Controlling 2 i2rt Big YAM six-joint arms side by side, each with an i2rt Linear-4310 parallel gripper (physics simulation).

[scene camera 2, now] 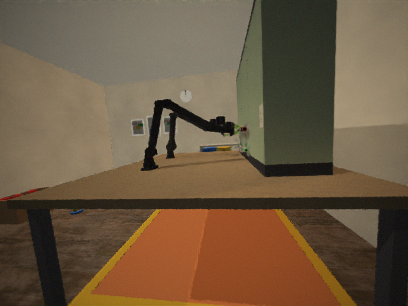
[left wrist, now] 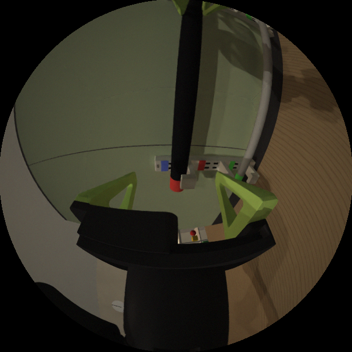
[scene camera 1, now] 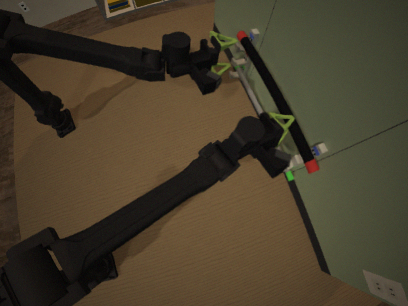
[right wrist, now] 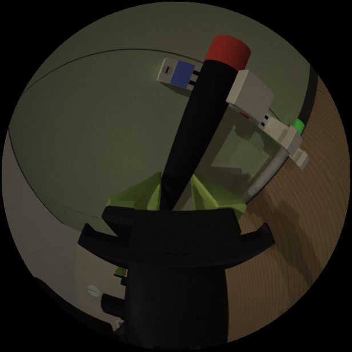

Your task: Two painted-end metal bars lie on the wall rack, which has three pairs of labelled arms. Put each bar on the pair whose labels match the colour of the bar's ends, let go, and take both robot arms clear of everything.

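Frame: origin at the left arm's base, x right, y ahead, z up, level; metres.
Where they show: left gripper, fingertip midpoint: (scene camera 1: 233, 53); right gripper, fingertip midpoint: (scene camera 1: 291, 121); left arm's base, link origin: (scene camera 2: 170, 157) (scene camera 1: 64, 123); right arm's base, link origin: (scene camera 2: 149, 168) (scene camera 1: 104, 263).
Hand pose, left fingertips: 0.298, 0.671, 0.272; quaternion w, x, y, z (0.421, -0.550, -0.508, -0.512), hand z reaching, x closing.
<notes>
Things, the pixels of their centre, and the offset from my left fingertips, as dx, dy, dz. "*": a spot on its surface instead. Level surfaces: height alone.
- thick black bar with red ends, body centre: (scene camera 1: 275, 92) +0.172, +0.032, -0.016
- wall rack, surface spot: (scene camera 1: 322, 148) * +0.376, +0.008, +0.028
- thin grey bar with green ends, body centre: (scene camera 1: 262, 115) +0.173, +0.037, -0.171
- wooden table, surface height: dz -0.272
- power outlet, body centre: (scene camera 1: 391, 291) +0.749, -0.061, +0.048
A thick black bar with red ends (scene camera 1: 272, 85) (left wrist: 186, 90) (right wrist: 200, 120) lies along the top arms of the wall rack (scene camera 1: 322, 148) (left wrist: 215, 159) (right wrist: 252, 92), just below the blue labels. A thin grey bar with green ends (scene camera 1: 250, 92) (left wrist: 260, 107) (right wrist: 267, 175) lies on the lowest arms, by the green labels. My right gripper (scene camera 1: 291, 120) (right wrist: 175, 175) is shut on the black bar, inward of its nearer end in scene camera 1. My left gripper (scene camera 1: 232, 53) (left wrist: 175, 175) is open and empty, its fingers spread a short way out from the other red end, touching neither bar.
The green wall (scene camera 1: 360, 75) (scene camera 2: 300, 90) rises behind the rack. The wooden table (scene camera 1: 210, 240) (scene camera 2: 165, 182) lies below both arms. A power outlet (scene camera 1: 385, 286) is at lower right in scene camera 1. The grey bar passes close below the right gripper.
</notes>
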